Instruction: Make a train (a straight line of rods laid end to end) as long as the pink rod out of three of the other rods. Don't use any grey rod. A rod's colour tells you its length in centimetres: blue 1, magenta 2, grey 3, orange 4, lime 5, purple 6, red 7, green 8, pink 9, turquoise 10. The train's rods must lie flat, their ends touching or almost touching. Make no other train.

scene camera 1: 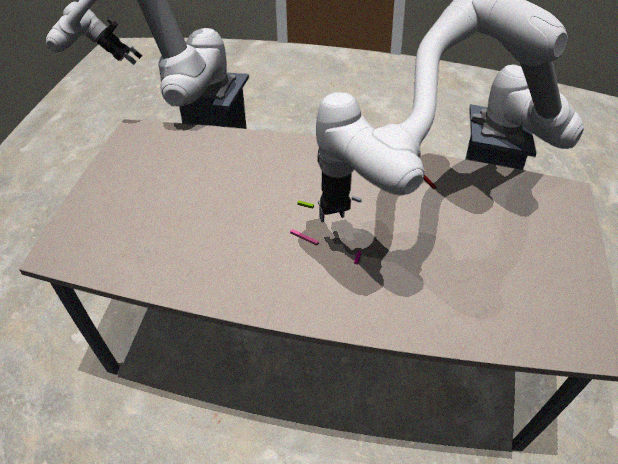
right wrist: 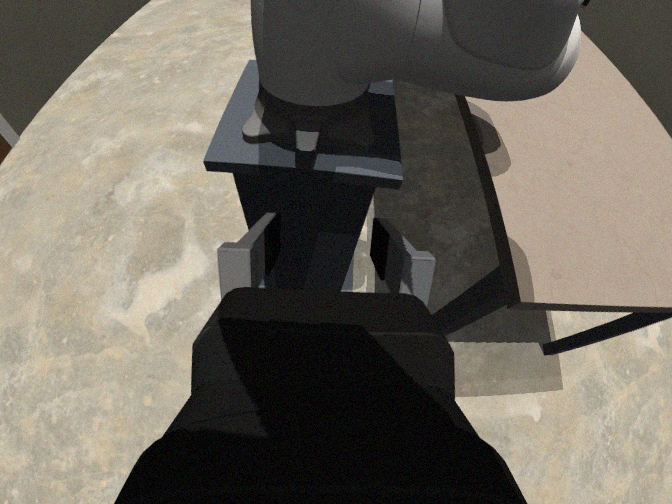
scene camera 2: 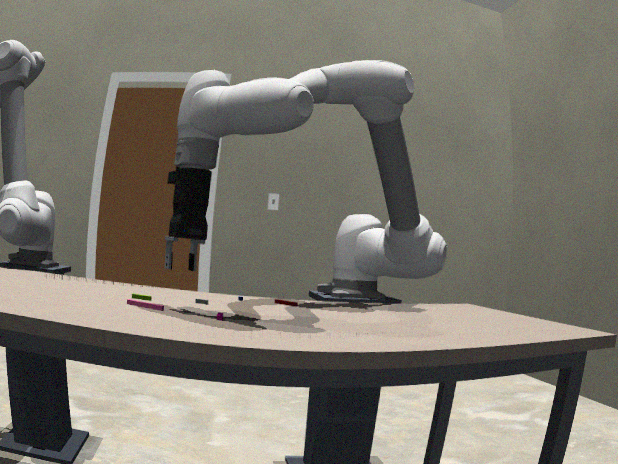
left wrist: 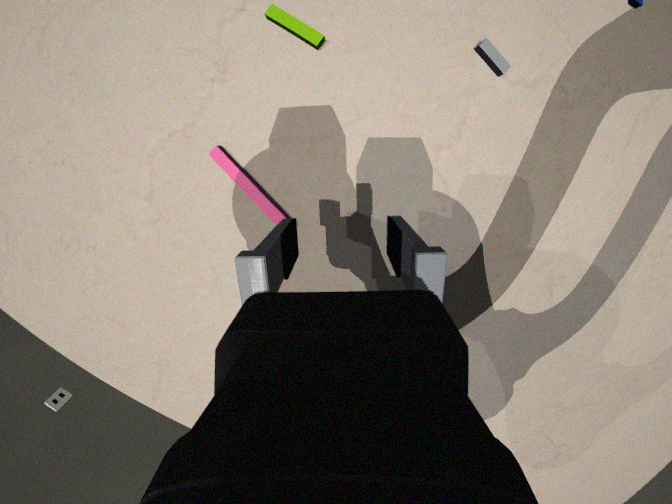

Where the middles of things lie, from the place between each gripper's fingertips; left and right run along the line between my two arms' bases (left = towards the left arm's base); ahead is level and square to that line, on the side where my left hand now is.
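The pink rod (left wrist: 218,154) is here, and my left hand (scene camera 2: 180,269) is 100 mm above it, 20 mm short of it and 80 mm to the left of it. From my right hand, the pink rod is 150 mm below, 700 mm ahead and 910 mm to the left.
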